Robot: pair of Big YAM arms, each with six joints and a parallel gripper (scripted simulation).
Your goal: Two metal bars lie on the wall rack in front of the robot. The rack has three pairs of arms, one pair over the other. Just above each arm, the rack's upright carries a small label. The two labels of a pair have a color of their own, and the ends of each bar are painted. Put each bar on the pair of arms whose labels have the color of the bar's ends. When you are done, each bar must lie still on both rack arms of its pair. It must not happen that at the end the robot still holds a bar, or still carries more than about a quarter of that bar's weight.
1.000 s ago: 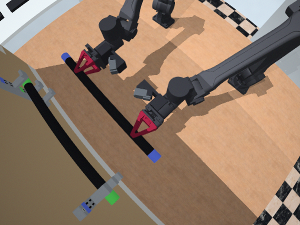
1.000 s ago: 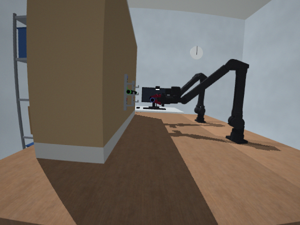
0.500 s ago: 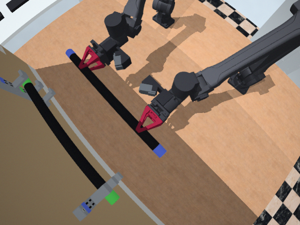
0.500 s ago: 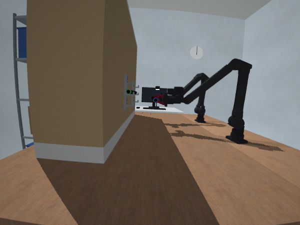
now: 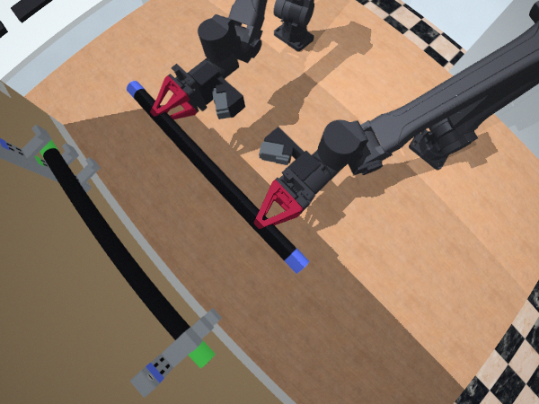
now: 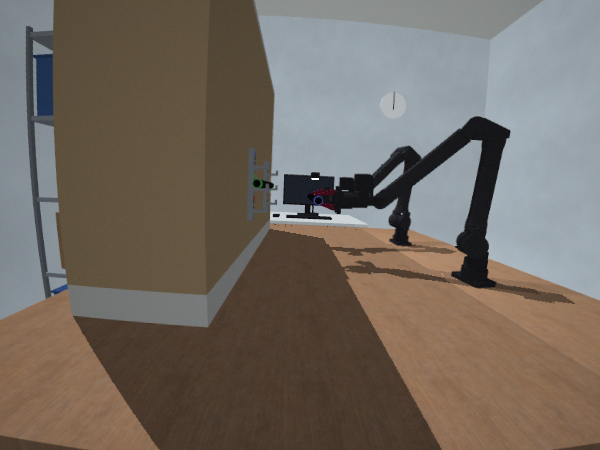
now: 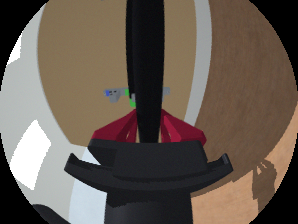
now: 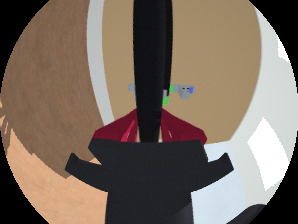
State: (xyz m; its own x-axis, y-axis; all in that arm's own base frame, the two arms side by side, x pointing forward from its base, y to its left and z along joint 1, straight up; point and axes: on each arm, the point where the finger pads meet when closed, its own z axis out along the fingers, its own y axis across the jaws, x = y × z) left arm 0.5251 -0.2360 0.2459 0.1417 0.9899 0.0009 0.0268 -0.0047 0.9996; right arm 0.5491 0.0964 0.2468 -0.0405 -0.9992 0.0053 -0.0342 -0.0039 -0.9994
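My right hand is 15 cm to the right of the blue-ended bar. The rest, counted from my right hand: brown wall (39 cm ahead, 17 cm to the left, 20 cm above); then green-ended bar (21 cm ahead, 15 cm to the left, 5 cm above).
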